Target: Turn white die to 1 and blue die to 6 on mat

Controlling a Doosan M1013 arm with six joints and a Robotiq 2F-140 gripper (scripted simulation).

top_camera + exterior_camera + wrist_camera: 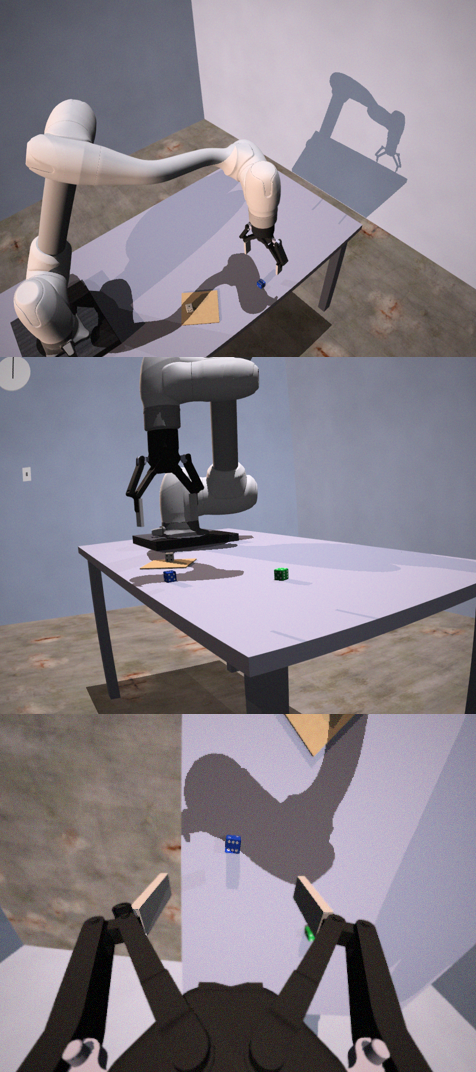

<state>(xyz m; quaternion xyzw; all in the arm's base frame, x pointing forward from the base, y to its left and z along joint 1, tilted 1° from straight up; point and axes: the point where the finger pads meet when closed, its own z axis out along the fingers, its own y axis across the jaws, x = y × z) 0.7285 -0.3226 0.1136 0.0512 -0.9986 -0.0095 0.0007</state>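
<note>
Right now the blue die is 1 cm behind my hand and 14 cm below it. Also, from my hand: green die (17 cm ahead, 20 cm to the left, 14 cm below); white die (28 cm behind, 10 cm to the left, 14 cm below); tan mat (25 cm behind, 8 cm to the left, 15 cm below).
</note>
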